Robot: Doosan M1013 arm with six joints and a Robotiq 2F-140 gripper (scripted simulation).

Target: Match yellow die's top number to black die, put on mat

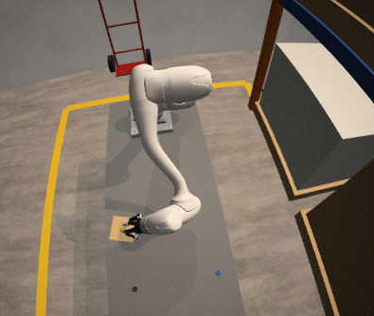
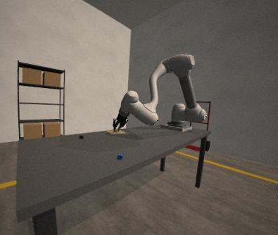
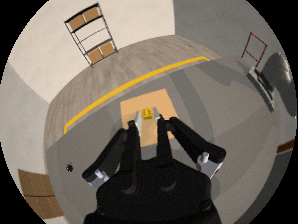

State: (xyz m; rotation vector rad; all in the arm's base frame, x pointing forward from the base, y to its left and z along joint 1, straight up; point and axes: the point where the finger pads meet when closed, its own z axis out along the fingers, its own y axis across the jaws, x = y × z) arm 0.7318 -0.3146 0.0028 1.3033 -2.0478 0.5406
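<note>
My gripper is now 1 cm past the yellow die, 2 cm to the left of it and 2 cm above it. Round my hand: blue die (37 cm ahead, 41 cm to the left, 3 cm below); then tan mat (1 cm behind, 2 cm to the right, 4 cm below); then black die (33 cm ahead, 3 cm to the right, 3 cm below).
</note>
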